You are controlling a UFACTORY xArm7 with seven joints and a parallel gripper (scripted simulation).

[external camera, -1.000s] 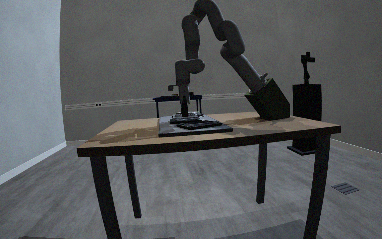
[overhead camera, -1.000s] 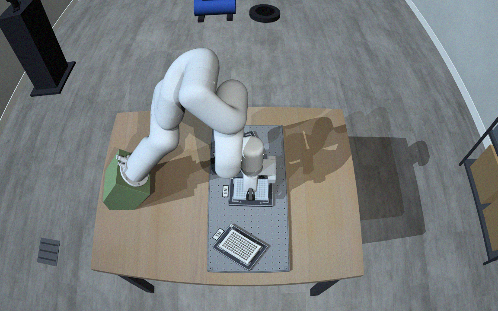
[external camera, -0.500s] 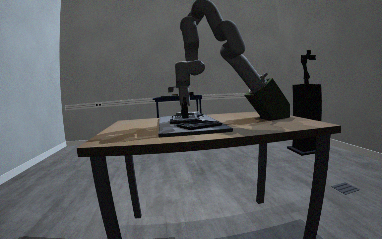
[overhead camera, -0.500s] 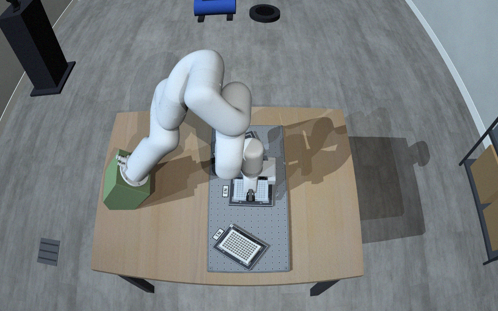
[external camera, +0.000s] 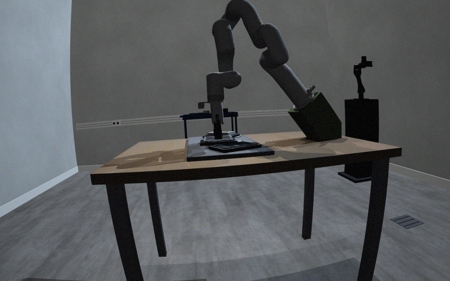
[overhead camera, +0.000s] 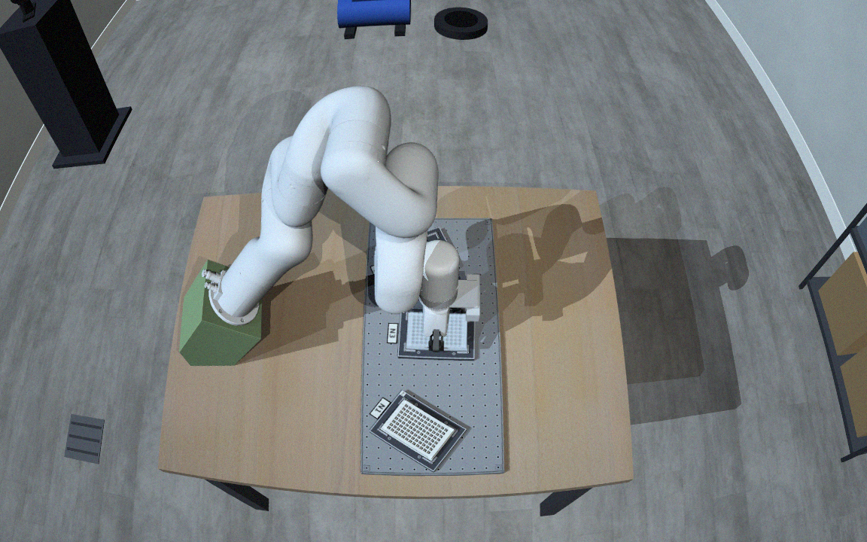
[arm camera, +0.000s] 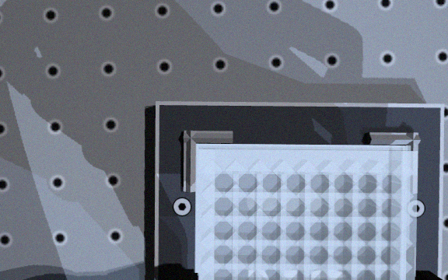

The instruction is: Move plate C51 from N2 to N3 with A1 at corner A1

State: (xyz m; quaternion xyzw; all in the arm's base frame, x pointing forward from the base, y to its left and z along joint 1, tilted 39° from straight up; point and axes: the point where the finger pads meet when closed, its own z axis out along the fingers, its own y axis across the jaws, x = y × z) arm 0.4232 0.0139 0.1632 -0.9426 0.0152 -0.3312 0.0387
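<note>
Now: the plate 1 cm below my hand. The rest, counted from my hand: nest N1: 3 cm behind, 23 cm to the right, 3 cm below; nest N2: 5 cm behind, 19 cm to the left, 3 cm below; nest N3 base: 3 cm below.
</note>
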